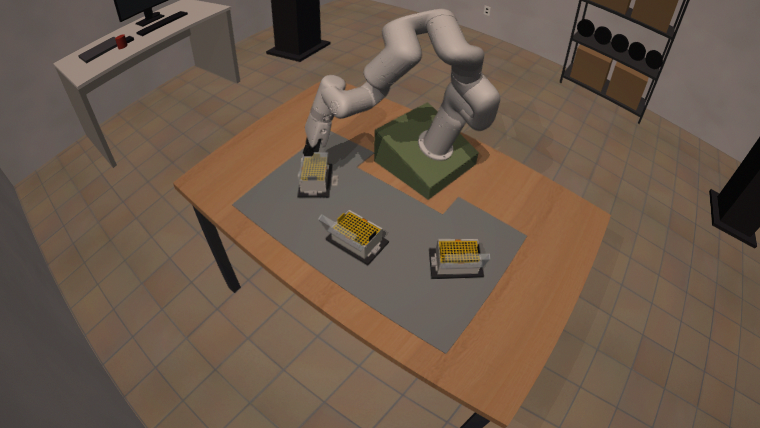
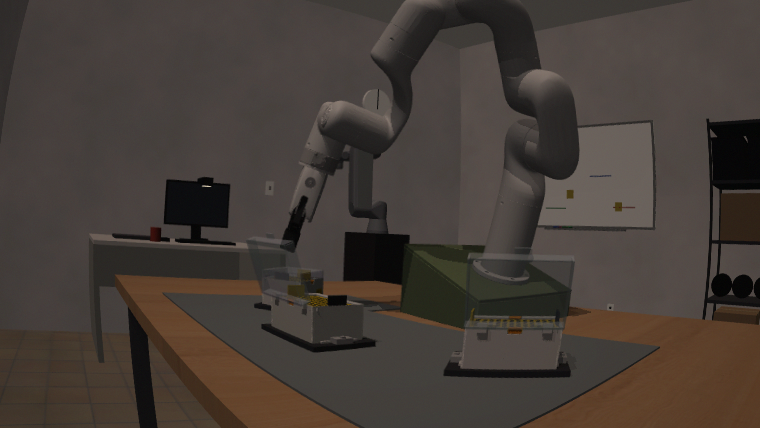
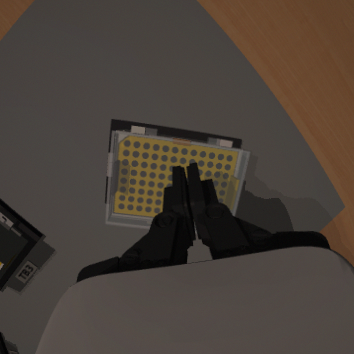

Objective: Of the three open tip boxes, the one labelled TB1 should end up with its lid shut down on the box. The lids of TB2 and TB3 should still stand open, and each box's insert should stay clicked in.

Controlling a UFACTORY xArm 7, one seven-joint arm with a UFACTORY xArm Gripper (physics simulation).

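Places are measured from the arm's base along level axes (x back, y right, z up), in millimetres.
Pixels of known places: gripper, between the fingertips: (image 1: 307, 154) (image 2: 286, 249) (image 3: 188, 181); arm's base, origin of its link: (image 1: 435, 145).
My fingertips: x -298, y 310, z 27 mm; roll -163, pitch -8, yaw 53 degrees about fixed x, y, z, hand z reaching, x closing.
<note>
For each thing: its top centre in the pictures, then the offset to it from my fingertips. "*": a spot on its surface instead. Level surfaces: height alone.
- far-left box, centre of its top: (image 3: 174, 201) (image 2: 298, 270) (image 1: 317, 164) dx +13, dy -26, dz -39 mm
- middle box, a spot on its surface: (image 2: 319, 322) * dx -162, dy -336, dz -78 mm
- right box, a spot on its surface: (image 2: 510, 348) * dx -78, dy -586, dz -81 mm
- grey mat, height of its surface: dz -116 mm
- wooden table, height of its surface: dz -119 mm
- small label card, a spot on its surface: (image 1: 334, 181) * dx +38, dy -74, dz -114 mm
The far-left box (image 1: 312, 187), its label not readable now, has its clear lid (image 1: 313, 165) (image 2: 314, 275) (image 3: 242, 172) lying over the yellow insert. I cannot tell whether the lid is fully shut. My gripper (image 1: 310, 153) (image 2: 288, 249) (image 3: 188, 181) is shut and empty, with its tips a little above the lid near the box's back end. The middle box (image 1: 351, 243) (image 2: 319, 322), with its label TB3 (image 3: 26, 272), has its lid (image 1: 326, 221) (image 2: 261, 263) open. The right box (image 1: 460, 265) (image 2: 510, 348) has its lid (image 1: 484, 256) (image 2: 518, 287) upright. Both show yellow inserts level inside.
The boxes stand in black bases on a grey mat (image 1: 409, 276) (image 2: 382, 382) (image 3: 65, 85) on the wooden table (image 1: 553, 249). The green robot base block (image 1: 425, 175) (image 2: 436, 287) stands behind the mat. A small label card (image 1: 334, 181) lies beside the far-left box.
</note>
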